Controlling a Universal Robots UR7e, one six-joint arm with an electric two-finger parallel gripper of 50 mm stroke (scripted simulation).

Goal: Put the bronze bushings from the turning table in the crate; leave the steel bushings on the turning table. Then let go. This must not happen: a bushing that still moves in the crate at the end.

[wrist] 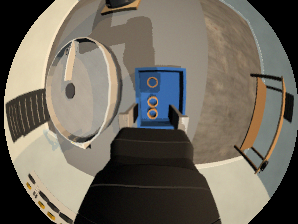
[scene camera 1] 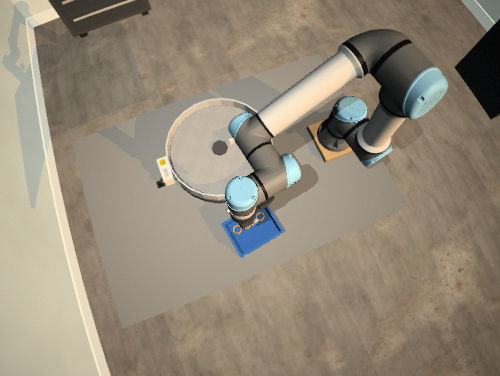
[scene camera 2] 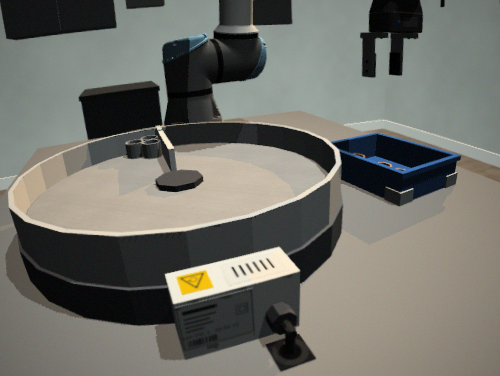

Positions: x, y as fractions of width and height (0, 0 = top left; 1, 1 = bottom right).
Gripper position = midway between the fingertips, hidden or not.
In view: my gripper (scene camera 2: 0.77, 0.20), a turning table (scene camera 2: 0.24, 0.52) and a blue crate (scene camera 2: 0.80, 0.50).
My gripper also shows in the wrist view (wrist: 0.52, 0.49). The turning table shows as well in scene camera 1 (scene camera 1: 0.40, 0.41). The blue crate is seen too in the wrist view (wrist: 0.58, 0.40) and in scene camera 1 (scene camera 1: 0.49, 0.64).
